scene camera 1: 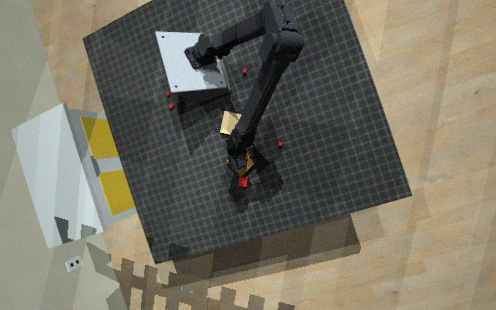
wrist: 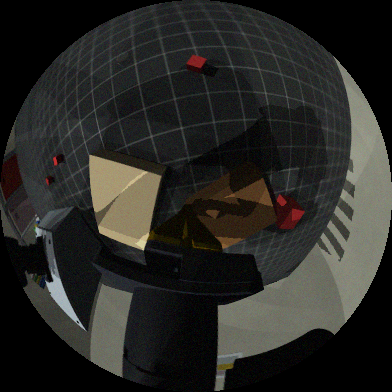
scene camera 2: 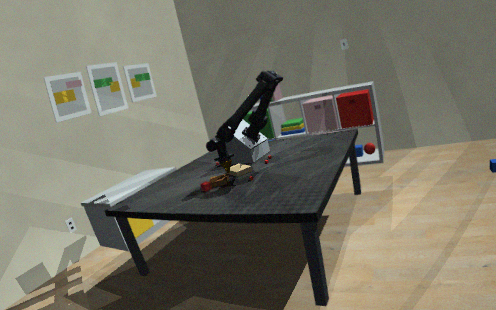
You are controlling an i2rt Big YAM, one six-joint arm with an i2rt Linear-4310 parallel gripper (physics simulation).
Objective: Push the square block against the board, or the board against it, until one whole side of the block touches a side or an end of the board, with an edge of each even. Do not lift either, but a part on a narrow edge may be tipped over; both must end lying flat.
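Frame: origin at the arm's base, x left, y back, z up, level; millimetres.
Seen in the pictures: gripper, fingertip midpoint: (wrist: 186,207) (scene camera 2: 228,173); arm's base, link origin: (scene camera 1: 200,56) (wrist: 43,259) (scene camera 2: 250,134).
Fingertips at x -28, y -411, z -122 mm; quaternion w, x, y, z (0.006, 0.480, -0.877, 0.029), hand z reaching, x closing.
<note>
Offsets run from my fingertips to a thing's middle. Level surfaces: height alone.
The square block @(dx -42, dy -57, dz -18 mm) (scene camera 1: 245,170) (scene camera 2: 218,180) (wrist: 237,208) is brown and lies flat near the middle of the black grid table @(dz -33 mm) (scene camera 1: 325,133). The board @(dx +18, dy +99, dz -18 mm) (scene camera 1: 229,123) (scene camera 2: 240,169) (wrist: 124,201) is pale tan and lies flat just behind it, toward the arm's base. A narrow gap shows between them and their sides are not parallel. My gripper (scene camera 1: 238,160) (scene camera 2: 226,165) (wrist: 186,207) is shut and empty. Its tips are down at the block's near edge, beside the board's corner. A red cube @(dx -77, dy -148, dz -13 mm) (scene camera 1: 243,181) (scene camera 2: 205,186) (wrist: 288,214) sits against the block's far corner.
Small red cubes @(dx +157, dy +310, dz -25 mm) (scene camera 1: 244,71) @(dx -233, dy +407, dz -25 mm) (scene camera 1: 168,93) @(dx +156, dy -65, dz -25 mm) (scene camera 1: 280,144) (wrist: 196,62) are scattered on the table. The arm's grey base mount (scene camera 1: 181,66) stands at the back. A grey cabinet (scene camera 1: 61,166) stands off the table's left edge, and a shelf unit (scene camera 2: 325,90) behind it.
</note>
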